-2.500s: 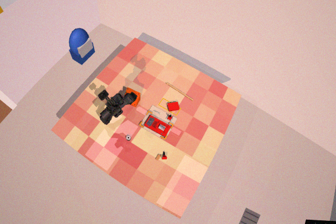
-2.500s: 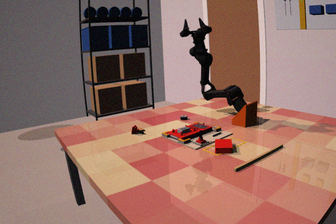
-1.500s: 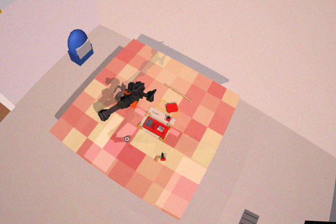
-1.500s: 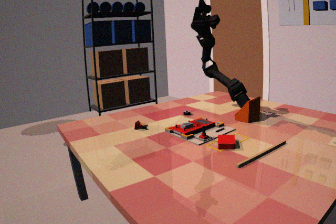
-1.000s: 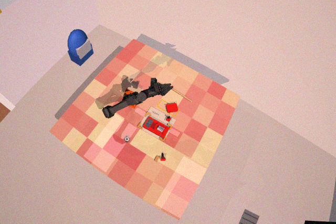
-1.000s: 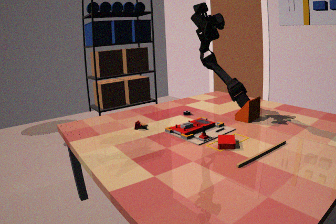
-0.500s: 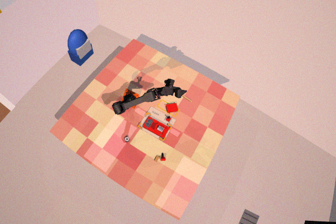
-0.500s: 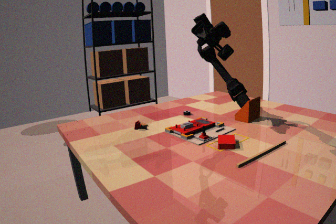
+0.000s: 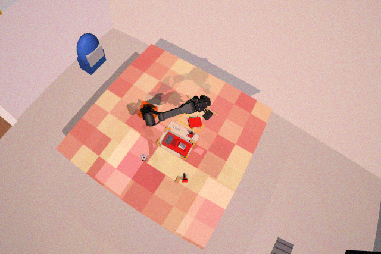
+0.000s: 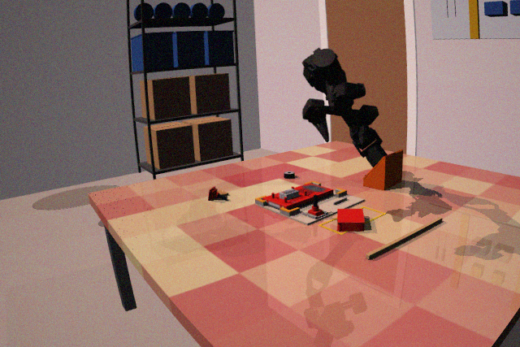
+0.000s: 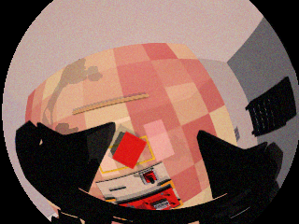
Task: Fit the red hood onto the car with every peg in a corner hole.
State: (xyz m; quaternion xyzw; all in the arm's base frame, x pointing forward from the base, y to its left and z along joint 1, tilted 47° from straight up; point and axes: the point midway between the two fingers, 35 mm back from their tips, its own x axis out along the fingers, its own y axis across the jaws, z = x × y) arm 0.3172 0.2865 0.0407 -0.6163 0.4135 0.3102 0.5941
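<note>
The red hood lies 210 mm below my gripper tip, 50 mm behind it and 20 mm to the right of it. Round my gripper tip: grey engine block (250 mm to the right, 200 mm below, 10 mm behind); then long thin bar (220 mm below, 150 mm to the left, 90 mm behind); then grey wheel (490 mm to the right, 220 mm below, 180 mm behind).
</note>
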